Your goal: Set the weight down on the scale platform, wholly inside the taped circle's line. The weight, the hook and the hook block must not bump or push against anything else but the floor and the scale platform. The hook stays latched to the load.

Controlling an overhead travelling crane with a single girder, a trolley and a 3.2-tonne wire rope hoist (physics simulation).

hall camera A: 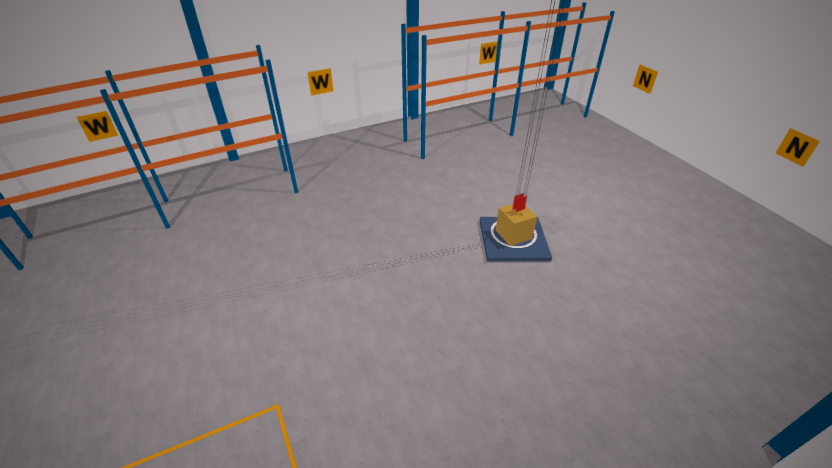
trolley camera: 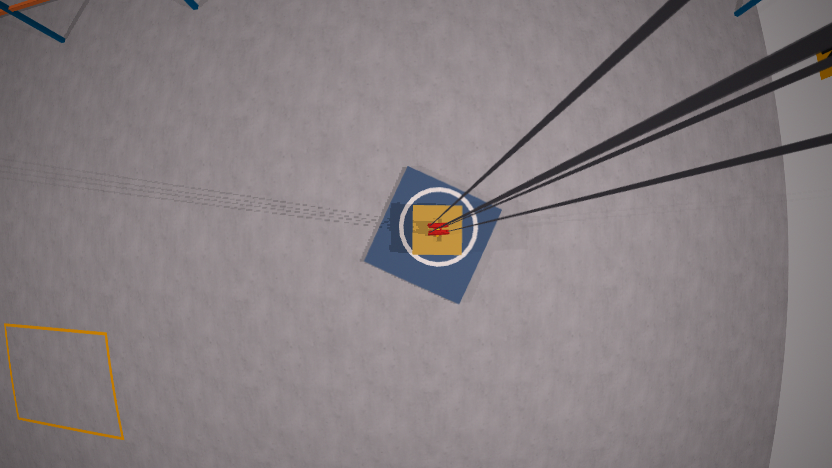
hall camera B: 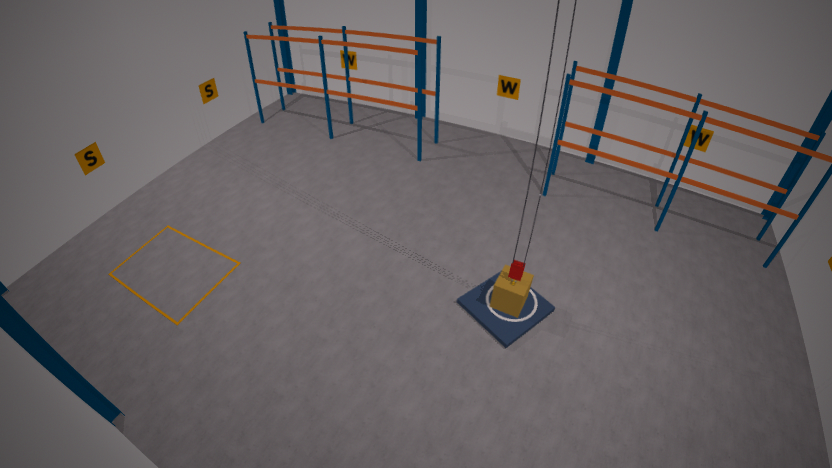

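The weight, a yellow block, stands upright on the blue scale platform and appears to rest on it. Its base looks inside the white taped circle. Its near lower corner lies close to the line in both hall views. In the trolley view its lower left top corner overlaps the line. My red hook block is right above the weight's top. The hook is hardly visible beneath it and appears latched to the weight.
Blue and orange racks stand along the W wall, well apart from the platform. An orange outlined square is marked on the floor. Wire ropes rise from the hook block.
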